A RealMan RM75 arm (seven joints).
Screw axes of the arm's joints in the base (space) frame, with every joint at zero. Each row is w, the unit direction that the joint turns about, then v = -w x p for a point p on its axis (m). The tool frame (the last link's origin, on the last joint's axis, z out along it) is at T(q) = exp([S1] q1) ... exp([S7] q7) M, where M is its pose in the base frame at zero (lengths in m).
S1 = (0, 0, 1, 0, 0, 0)
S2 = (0, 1, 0, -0.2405, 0, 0)
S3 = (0, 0, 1, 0, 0, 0)
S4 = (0, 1, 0, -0.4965, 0, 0)
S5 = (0, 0, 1, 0, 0, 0)
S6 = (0, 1, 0, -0.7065, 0, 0)
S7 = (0, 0, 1, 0, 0, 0)
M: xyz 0 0 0.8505 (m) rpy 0 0 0 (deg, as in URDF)
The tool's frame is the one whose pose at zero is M.
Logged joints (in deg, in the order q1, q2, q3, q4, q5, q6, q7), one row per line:
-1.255, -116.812, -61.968, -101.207, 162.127, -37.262, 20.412
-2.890, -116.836, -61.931, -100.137, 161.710, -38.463, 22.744
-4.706, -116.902, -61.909, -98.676, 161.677, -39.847, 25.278
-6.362, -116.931, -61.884, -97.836, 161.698, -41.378, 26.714
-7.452, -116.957, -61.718, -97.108, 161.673, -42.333, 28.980
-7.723, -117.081, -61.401, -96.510, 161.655, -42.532, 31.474
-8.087, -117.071, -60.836, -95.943, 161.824, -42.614, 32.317
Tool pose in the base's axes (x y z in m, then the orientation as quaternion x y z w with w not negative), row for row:
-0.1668, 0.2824, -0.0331, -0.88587, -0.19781, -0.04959, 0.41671
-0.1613, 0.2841, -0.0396, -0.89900, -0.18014, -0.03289, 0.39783
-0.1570, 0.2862, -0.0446, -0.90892, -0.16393, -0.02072, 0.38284
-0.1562, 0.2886, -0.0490, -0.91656, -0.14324, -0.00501, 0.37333
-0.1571, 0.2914, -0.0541, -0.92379, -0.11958, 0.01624, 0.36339
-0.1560, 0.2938, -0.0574, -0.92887, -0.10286, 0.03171, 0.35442
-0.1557, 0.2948, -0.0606, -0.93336, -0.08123, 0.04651, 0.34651
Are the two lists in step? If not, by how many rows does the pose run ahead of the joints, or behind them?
The pose runs 2 rows behind the joints: the pose in row i belongs to the joints in row i - 2.
